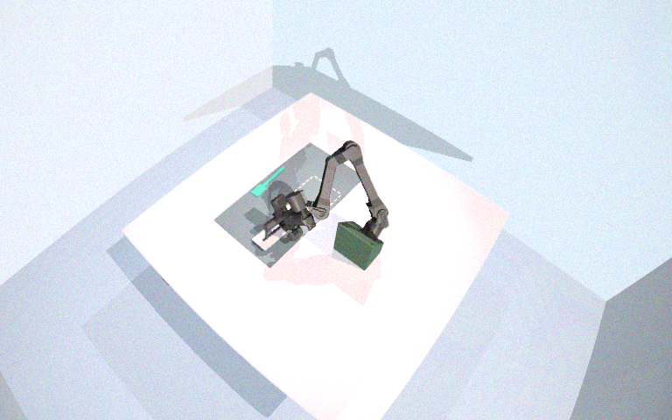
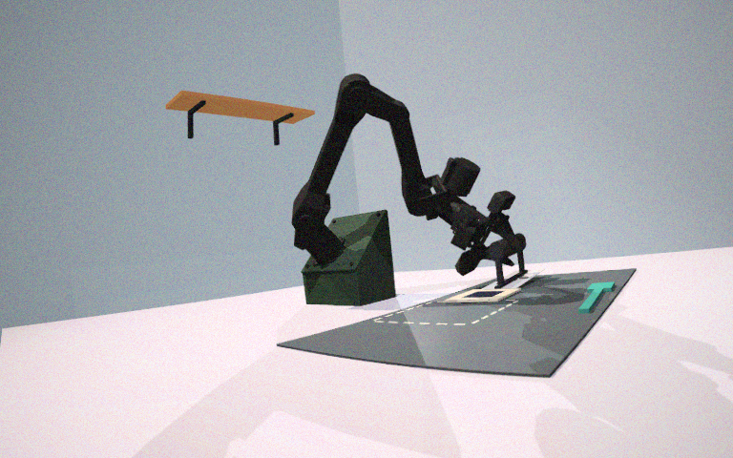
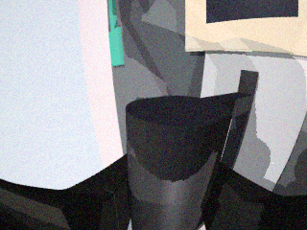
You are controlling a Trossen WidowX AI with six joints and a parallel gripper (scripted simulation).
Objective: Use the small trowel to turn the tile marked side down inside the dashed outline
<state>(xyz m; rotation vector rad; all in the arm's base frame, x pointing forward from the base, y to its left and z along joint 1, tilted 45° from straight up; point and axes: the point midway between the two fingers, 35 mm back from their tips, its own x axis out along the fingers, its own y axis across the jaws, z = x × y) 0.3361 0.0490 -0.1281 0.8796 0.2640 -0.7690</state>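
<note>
Now: the white tile 30 mm behind my gripper tip, 110 mm to the right of it and 50 mm below it. Also, from my gripper tip: grey mat: 30 mm ahead, 160 mm to the right, 70 mm below; teal t-shaped tool: 170 mm ahead, 150 mm to the right, 50 mm below.
</note>
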